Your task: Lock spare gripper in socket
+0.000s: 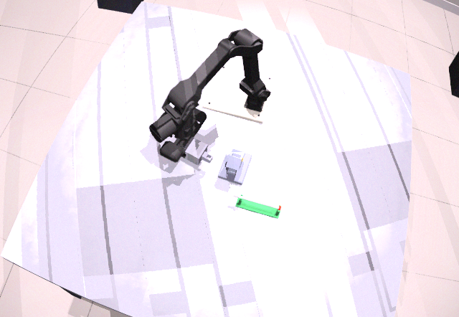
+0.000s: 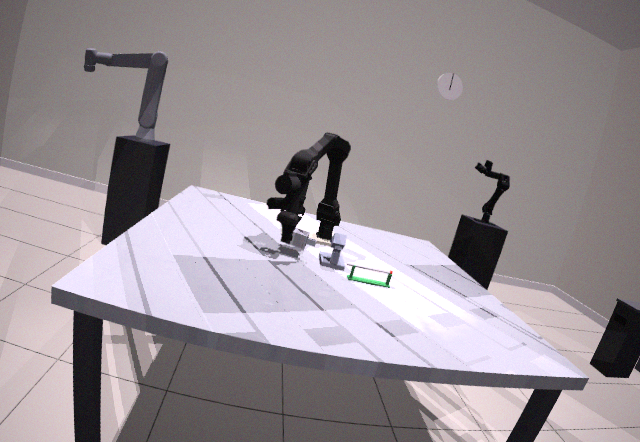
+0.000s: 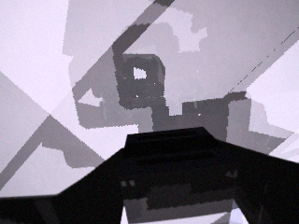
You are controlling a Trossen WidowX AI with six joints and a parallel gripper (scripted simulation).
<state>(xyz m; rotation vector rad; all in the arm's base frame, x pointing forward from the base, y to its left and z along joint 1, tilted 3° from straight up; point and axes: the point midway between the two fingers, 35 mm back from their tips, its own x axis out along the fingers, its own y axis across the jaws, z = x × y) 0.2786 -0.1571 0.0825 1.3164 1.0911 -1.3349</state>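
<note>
Now: the grey mount 17 cm to the left of my gripper tip. Round my gripper tip: spare gripper 1 cm ahead, 4 cm to the left, 1 cm above; then green cradle 10 cm ahead, 28 cm to the left, 3 cm below.
</note>
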